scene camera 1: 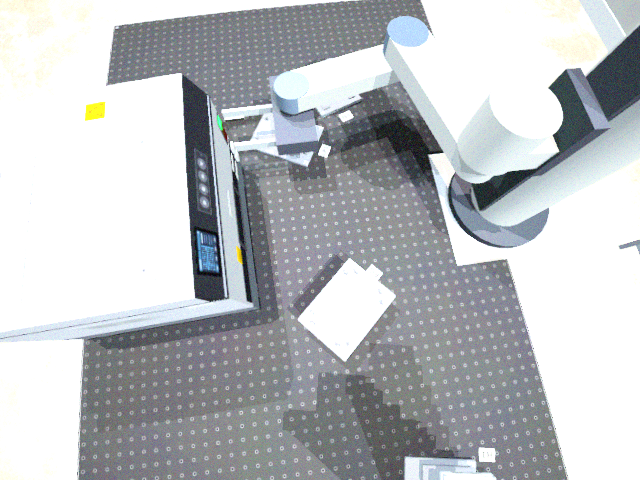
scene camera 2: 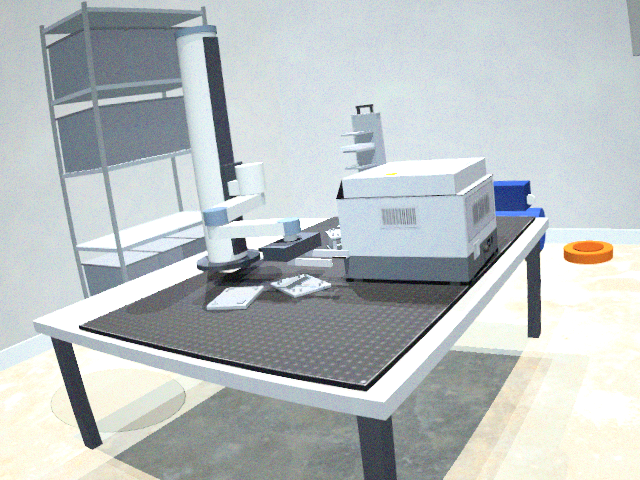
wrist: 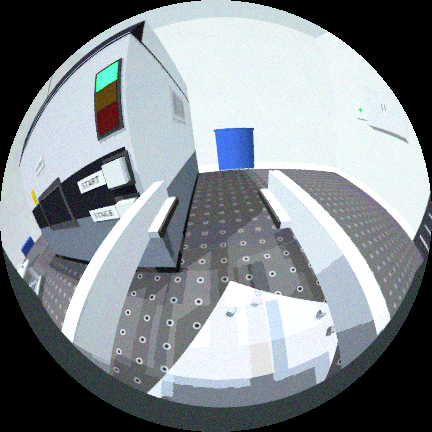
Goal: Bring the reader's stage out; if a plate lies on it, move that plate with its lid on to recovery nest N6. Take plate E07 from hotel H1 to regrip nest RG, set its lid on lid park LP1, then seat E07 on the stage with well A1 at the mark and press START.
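Frame: origin at the arm's base, x ahead, y left, z up, level; metres.
Where they show: gripper, fingertip midpoint: [scene camera 2: 339,258] [wrist: 216,185]; arm's base, link origin: [scene camera 1: 496,200] [scene camera 2: 228,262].
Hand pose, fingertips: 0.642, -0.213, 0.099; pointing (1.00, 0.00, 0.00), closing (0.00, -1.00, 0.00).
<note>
Each offset is from my fingertips to the centre of the thing, as dx, dy, dz. "spot": to the spot under its first point.
The reader @(+0.156, +0.234, +0.066) [scene camera 1: 103,206] [scene camera 2: 403,237] [wrist: 150,120] shows its front in the wrist view, with the START button @(-0.022, +0.068, +0.031) [wrist: 116,171] above the STAGE button @(-0.022, +0.068, -0.001) [wrist: 126,206]. No stage stands out from it. My gripper [scene camera 1: 230,130] [scene camera 2: 339,258] [wrist: 216,185] is shut to its narrow setting, empty, with a gap between its fingers. Its left finger in the wrist view overlaps part of the STAGE button; I cannot tell if they touch. A pale nest @(-0.137, -0.021, -0.076) [scene camera 1: 307,157] [scene camera 2: 300,285] [wrist: 250,345] lies below the gripper. The hotel @(-0.344, +0.820, +0.168) [scene camera 2: 374,124] stands behind the reader. Plate E07 cannot be made out.
A white plate-shaped piece @(spot: -0.216, +0.429, -0.026) [scene camera 1: 346,310] lies on the dark mat in front of the reader. Another flat pale nest @(-0.264, -0.170, -0.077) [scene camera 2: 235,298] lies near the arm's base. The reader's status light @(spot: -0.023, +0.066, +0.111) [wrist: 107,76] glows green. A blue bin [wrist: 234,149] stands beyond the table.
</note>
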